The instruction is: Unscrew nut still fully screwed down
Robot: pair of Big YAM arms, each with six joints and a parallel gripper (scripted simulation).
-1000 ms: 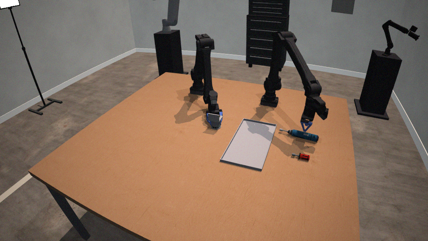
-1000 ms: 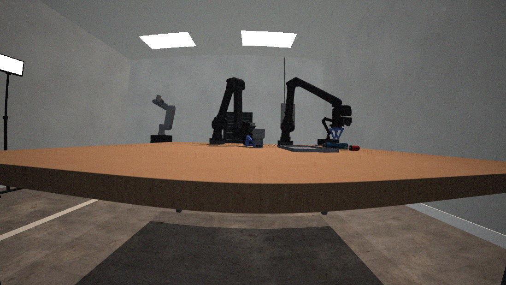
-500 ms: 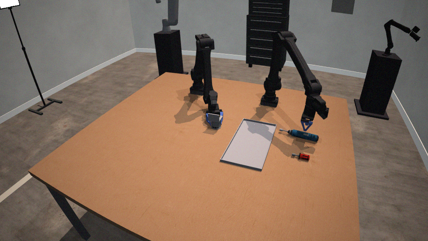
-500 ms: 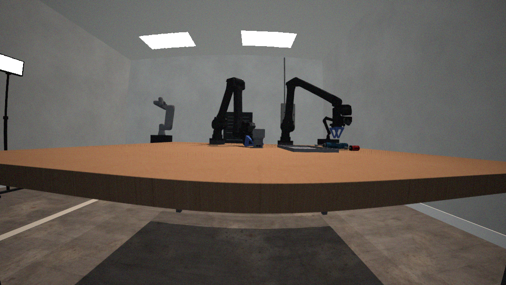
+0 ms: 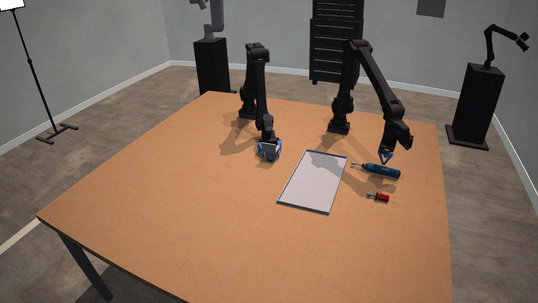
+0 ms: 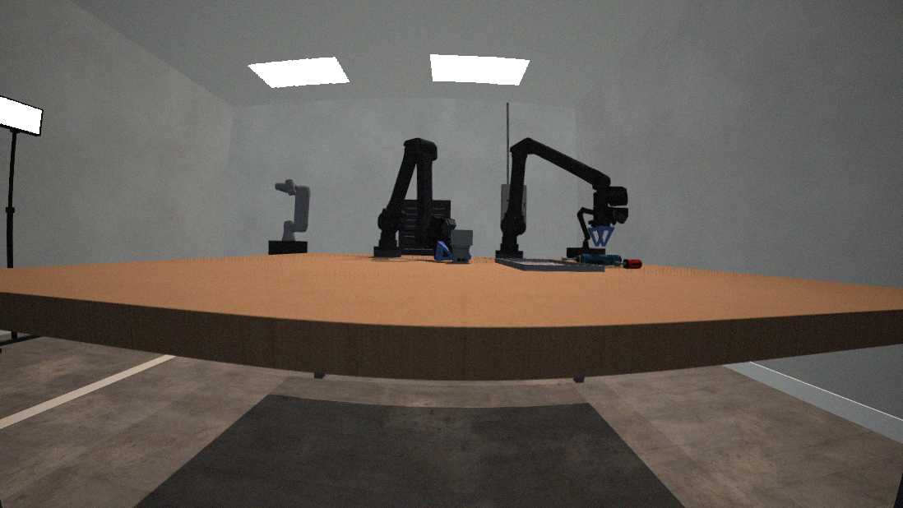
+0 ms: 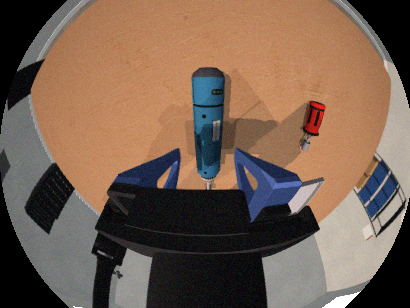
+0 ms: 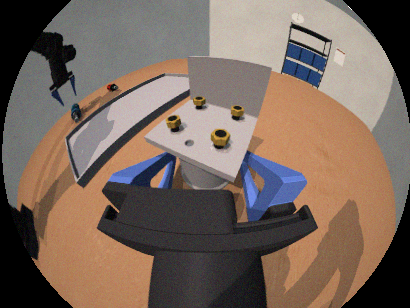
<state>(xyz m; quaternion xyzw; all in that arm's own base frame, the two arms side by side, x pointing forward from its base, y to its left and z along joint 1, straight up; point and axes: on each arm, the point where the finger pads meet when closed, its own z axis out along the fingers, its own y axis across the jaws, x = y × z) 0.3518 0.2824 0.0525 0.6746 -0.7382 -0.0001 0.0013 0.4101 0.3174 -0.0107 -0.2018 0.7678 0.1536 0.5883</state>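
The joint module is 1 cm above my right hand. The rest, counted from my right hand: flat grey tray: 8 cm ahead, 25 cm to the left, 2 cm below; red-handled tool: 13 cm ahead, 54 cm to the left, 1 cm below; grey bracket: 5 cm above.
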